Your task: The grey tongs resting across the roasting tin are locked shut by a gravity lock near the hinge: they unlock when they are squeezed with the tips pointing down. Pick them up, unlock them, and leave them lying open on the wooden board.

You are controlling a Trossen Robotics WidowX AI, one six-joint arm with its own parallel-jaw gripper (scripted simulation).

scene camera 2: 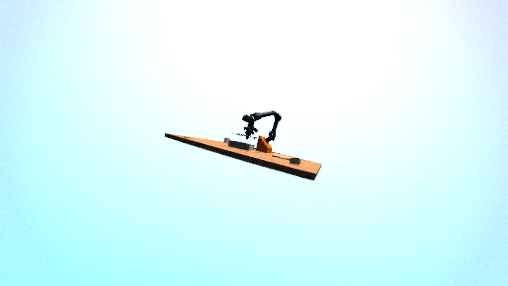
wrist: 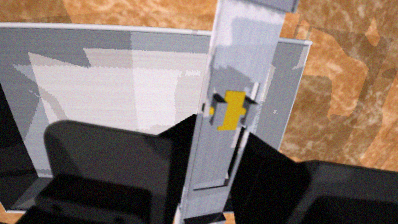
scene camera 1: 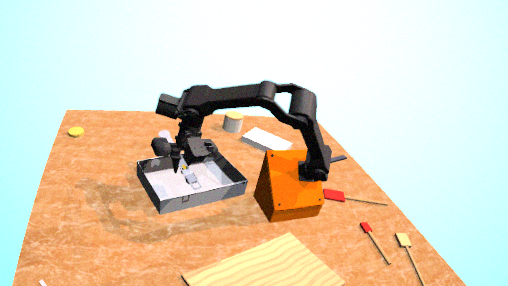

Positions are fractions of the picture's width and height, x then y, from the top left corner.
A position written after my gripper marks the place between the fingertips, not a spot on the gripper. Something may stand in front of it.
Note:
In view: my gripper (scene camera 1: 0.35, 0.60), a white block (scene camera 1: 0.51, 0.48), a yellow lock piece (wrist: 0.59, 0.44) and a grey roasting tin (scene camera 1: 0.33, 0.67).
My gripper also shows in the wrist view (wrist: 0.53, 0.56). The grey roasting tin also shows in the wrist view (wrist: 0.37, 0.35). Scene camera 2 misses the white block, which is hidden by the grey roasting tin. The wrist view does not show the white block: it is out of frame.

